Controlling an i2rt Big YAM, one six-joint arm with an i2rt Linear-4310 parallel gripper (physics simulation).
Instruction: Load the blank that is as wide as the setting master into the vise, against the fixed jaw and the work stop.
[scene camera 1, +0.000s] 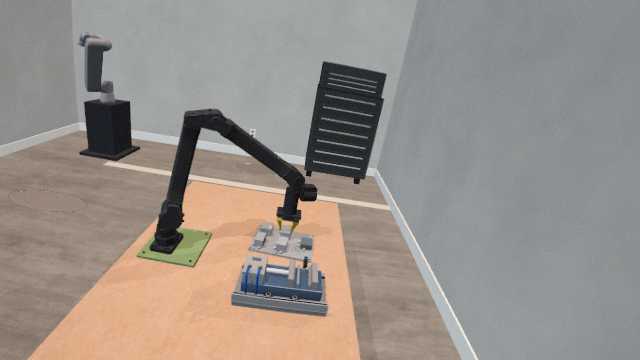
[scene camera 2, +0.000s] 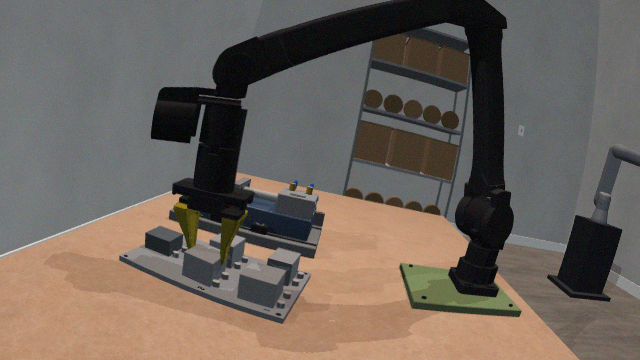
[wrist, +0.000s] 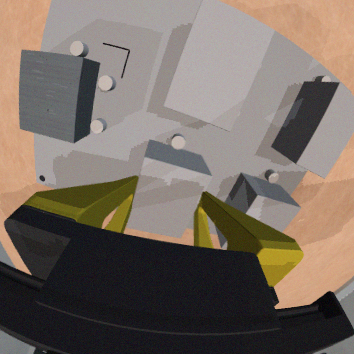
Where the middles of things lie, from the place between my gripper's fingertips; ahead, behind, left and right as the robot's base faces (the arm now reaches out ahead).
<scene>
My gripper is now 40 mm to the left of the grey tray (scene camera 2: 169, 269) and 30 mm above it. Also, from my hand: setting master (scene camera 2: 160, 239) (90 mm ahead, 40 mm to the right, 10 mm below).
</scene>
